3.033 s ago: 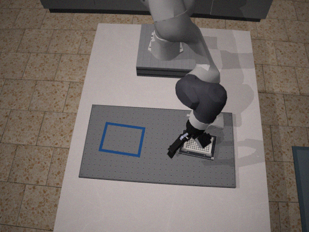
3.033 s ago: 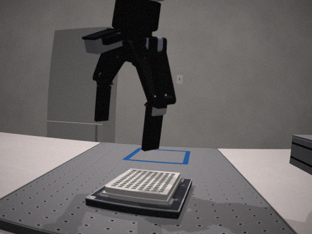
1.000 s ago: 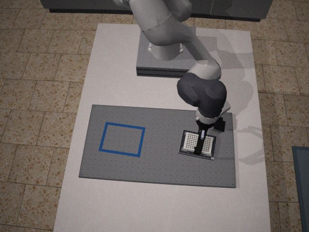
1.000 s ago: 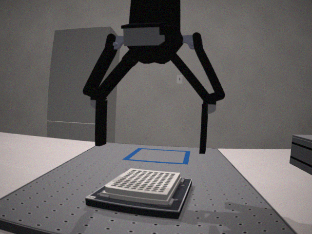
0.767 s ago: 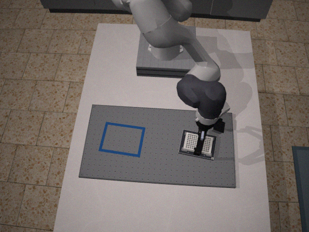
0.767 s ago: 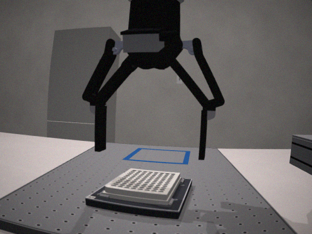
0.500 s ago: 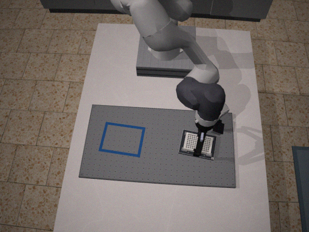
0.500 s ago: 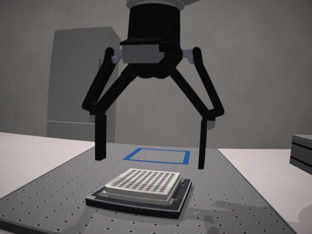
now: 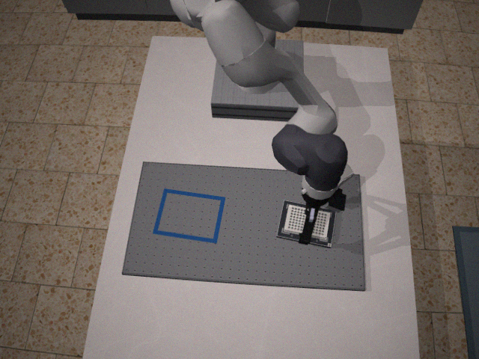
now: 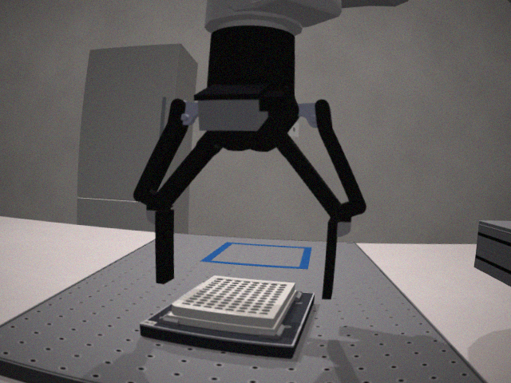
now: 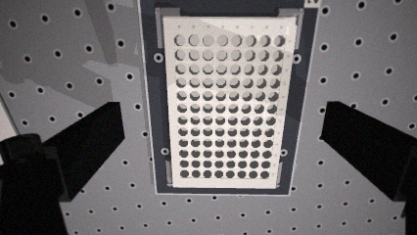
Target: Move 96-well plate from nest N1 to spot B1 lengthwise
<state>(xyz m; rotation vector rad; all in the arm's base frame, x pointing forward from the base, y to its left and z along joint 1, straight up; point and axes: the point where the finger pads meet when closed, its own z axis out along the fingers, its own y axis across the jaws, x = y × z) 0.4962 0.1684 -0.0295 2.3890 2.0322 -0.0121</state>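
Right now the white 96-well plate is 20 mm below my hand. From my hand the other things lie so: black plate nest: 30 mm below.
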